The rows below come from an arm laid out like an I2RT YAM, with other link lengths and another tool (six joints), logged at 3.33 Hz.
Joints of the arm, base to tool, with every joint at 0 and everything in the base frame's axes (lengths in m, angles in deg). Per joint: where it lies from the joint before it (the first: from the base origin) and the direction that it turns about. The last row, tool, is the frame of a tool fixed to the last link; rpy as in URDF.
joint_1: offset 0 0 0.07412 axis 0 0 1
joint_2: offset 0.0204 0.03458 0.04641 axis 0 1 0
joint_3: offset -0.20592 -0.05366 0 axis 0 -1 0
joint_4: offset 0.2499 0.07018 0.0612 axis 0 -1 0
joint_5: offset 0.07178 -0.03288 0.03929 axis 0 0 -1
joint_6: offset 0.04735 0 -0.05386 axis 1 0 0
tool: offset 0.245 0.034 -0.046 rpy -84.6 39.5 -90
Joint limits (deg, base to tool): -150..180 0..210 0..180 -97..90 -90..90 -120..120
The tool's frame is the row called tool.
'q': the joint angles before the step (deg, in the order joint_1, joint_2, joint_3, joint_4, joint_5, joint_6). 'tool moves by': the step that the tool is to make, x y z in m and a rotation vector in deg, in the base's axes. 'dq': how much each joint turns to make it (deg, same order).
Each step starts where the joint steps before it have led.
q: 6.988 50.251 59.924 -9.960 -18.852 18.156
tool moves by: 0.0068 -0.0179 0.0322 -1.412 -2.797 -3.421
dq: -0.532 1.316 5.889 -2.514 2.867 -1.851
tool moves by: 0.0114 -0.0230 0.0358 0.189 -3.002 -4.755
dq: -0.384 1.951 5.475 -0.614 4.355 -0.397
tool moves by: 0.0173 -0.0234 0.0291 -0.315 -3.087 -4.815
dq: -0.358 3.191 4.483 1.564 4.365 -1.116
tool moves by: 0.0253 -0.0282 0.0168 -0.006 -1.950 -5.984
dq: -0.078 4.372 3.506 2.726 5.812 -1.069
